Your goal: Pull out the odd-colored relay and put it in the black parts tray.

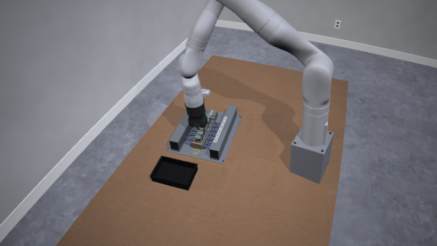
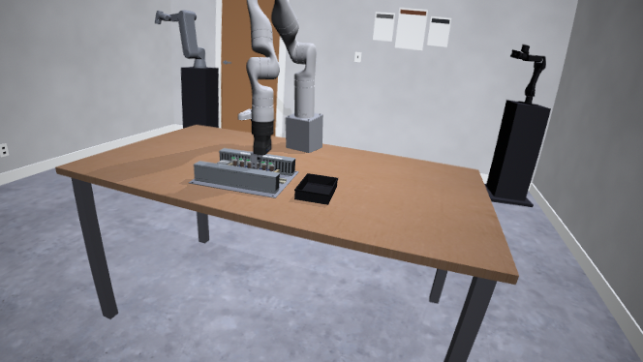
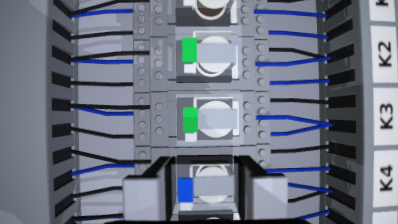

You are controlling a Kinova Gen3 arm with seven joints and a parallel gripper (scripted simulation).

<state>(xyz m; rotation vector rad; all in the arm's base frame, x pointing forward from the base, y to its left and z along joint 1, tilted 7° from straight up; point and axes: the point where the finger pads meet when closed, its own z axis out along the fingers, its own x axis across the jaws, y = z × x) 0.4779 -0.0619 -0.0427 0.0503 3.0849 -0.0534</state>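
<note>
Right now my hand is 10 mm above the k4 relay. Round my hand: k2 relay (60 mm to the right, 10 mm below, 10 mm behind); then k3 relay (30 mm to the right, 10 mm below); then grey relay panel (40 mm to the right, 30 mm below).
</note>
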